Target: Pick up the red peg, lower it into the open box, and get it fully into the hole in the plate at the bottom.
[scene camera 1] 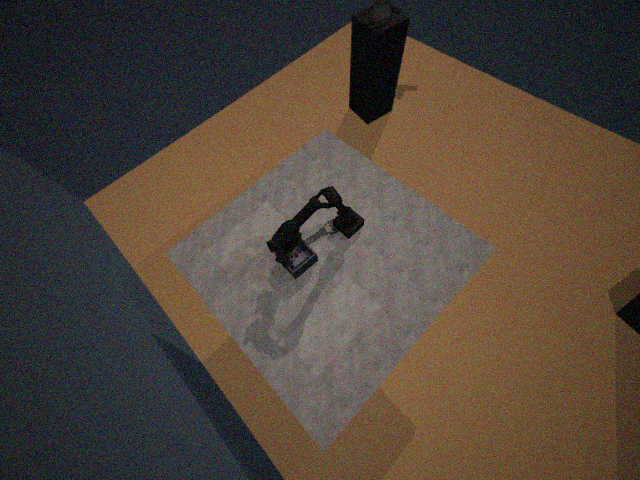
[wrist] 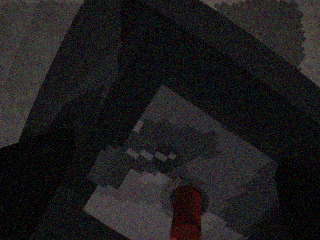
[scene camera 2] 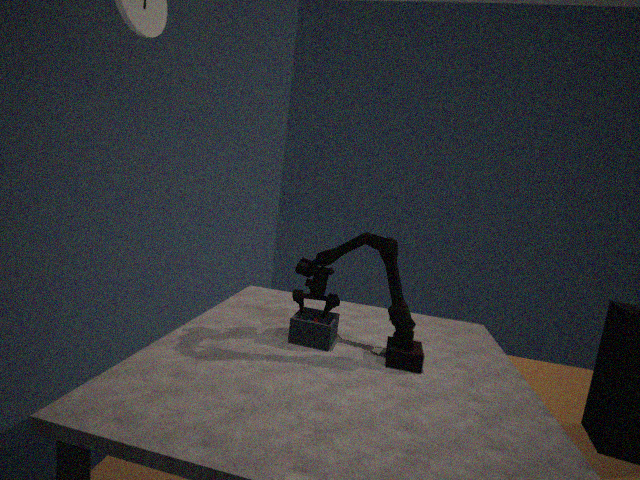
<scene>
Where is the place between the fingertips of the gripper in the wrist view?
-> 177,154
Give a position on a dark box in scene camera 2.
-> At 309,334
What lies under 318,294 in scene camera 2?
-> The gripper.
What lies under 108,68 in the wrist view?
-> A dark box.
</scene>
